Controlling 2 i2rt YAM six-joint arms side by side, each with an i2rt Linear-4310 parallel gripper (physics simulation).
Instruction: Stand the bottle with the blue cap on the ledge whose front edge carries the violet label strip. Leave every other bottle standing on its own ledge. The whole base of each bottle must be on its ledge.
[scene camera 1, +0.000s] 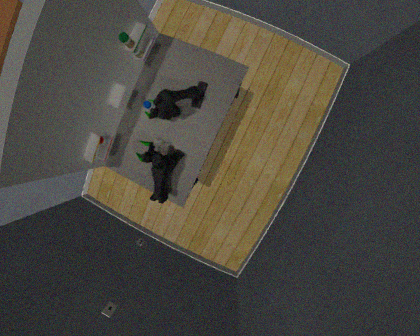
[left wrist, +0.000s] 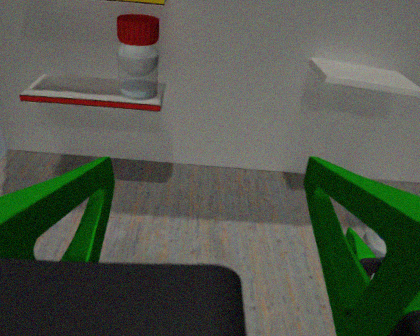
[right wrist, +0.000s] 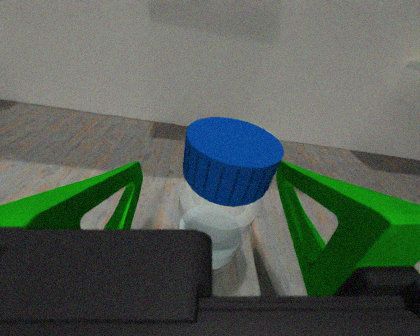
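Pixels of known places: left gripper, fingertip midpoint: (scene camera 1: 138, 147) (left wrist: 209, 169); right gripper, fingertip midpoint: (scene camera 1: 146, 105) (right wrist: 209, 169); left arm's base, origin of the base link: (scene camera 1: 173, 161); right arm's base, origin of the base link: (scene camera 1: 199, 94).
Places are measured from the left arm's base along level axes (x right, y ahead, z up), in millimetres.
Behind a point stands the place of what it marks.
The bottle with the blue cap (scene camera 1: 147, 104) @[x 235, y 394, z 106 mm] (right wrist: 230, 160) @[x 232, y 378, z 106 mm] stands on the table between the spread fingers of my right gripper (scene camera 1: 149, 109) @[x 220, y 409, z 73 mm] (right wrist: 209, 169) @[x 220, y 409, z 73 mm], its cap close to the finger at the picture's right. My right gripper is open and does not hold it. My left gripper (scene camera 1: 139, 149) @[x -3, y 199, z 270 mm] (left wrist: 209, 169) @[x -3, y 199, z 270 mm] is open and empty over the table. A red-capped bottle (left wrist: 138, 57) @[x -146, y 461, z 221 mm] (scene camera 1: 101, 140) @[x -146, y 463, z 259 mm] stands on the ledge with the red strip (left wrist: 90, 102) @[x -210, y 439, z 154 mm]. A green-capped bottle (scene camera 1: 124, 37) @[x 502, y 629, z 405 mm] stands at a ledge at the upper left. The violet strip cannot be made out clearly.
A pale ledge (scene camera 1: 116, 95) @[x 166, y 569, z 230 mm] (left wrist: 365, 77) @[x 160, y 542, z 230 mm] is on the wall between the two ledge groups. A ledge with a yellow strip (left wrist: 142, 1) @[x -139, y 455, z 291 mm] is above the red-strip ledge. Another ledge (scene camera 1: 144, 48) @[x 547, y 649, z 160 mm] is just below the green-capped bottle's. The wall runs along the table's (scene camera 1: 185, 55) @[x 705, y 435, z 0 mm] far edge.
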